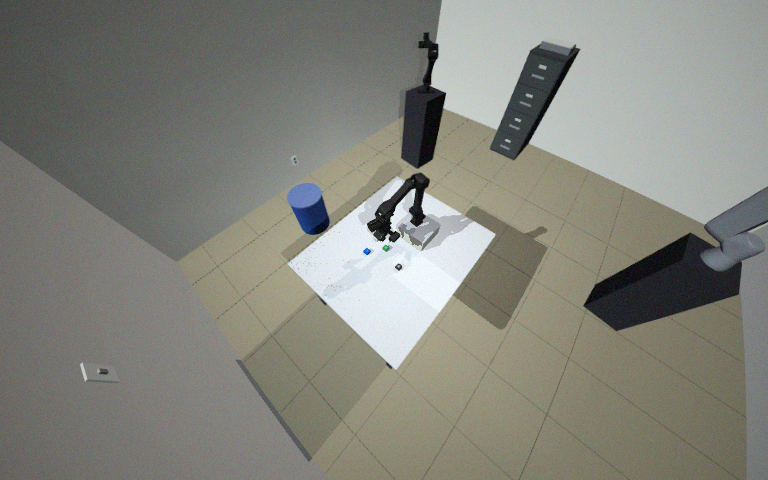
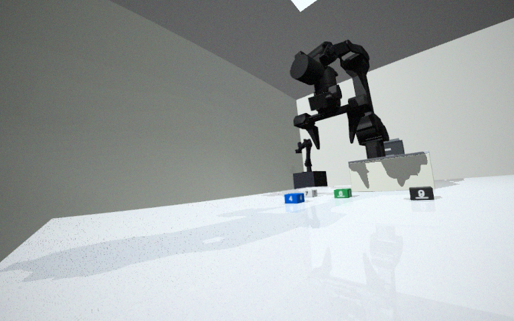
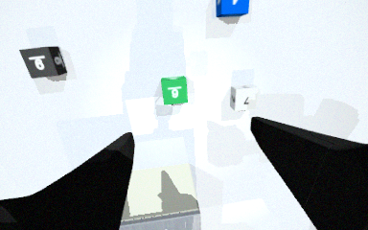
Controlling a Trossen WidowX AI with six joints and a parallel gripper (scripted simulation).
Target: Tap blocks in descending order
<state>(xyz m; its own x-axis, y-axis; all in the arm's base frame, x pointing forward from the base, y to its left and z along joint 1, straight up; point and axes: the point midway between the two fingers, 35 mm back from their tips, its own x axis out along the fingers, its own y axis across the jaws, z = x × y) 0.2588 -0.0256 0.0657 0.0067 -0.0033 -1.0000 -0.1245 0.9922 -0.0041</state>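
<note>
The black block marked 9 lies 16 cm to the left of my gripper tip, 12 cm below it and 3 cm ahead of it. Also, from my gripper tip: green block: 12 cm below, 1 cm to the left; then pale grey block marked 7: 12 cm below, 10 cm to the right, 1 cm behind; then blue block marked 4: 12 cm below, 10 cm ahead, 6 cm to the right.
</note>
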